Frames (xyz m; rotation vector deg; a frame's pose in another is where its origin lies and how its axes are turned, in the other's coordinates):
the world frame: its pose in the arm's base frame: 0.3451 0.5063 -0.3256 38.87 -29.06 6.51
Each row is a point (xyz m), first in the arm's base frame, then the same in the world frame.
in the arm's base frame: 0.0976 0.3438 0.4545
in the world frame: 0.1714 0.3845 0.7204
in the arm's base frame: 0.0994 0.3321 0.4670
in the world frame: 0.1798 0.3821 0.7353
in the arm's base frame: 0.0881 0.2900 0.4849
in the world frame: 0.1812 0.3625 0.7781
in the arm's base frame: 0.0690 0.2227 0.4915
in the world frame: 0.1718 0.3190 0.8325
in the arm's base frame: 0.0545 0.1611 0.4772
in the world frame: 0.1561 0.2667 0.8675
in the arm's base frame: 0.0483 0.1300 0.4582
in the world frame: 0.1434 0.2333 0.8770
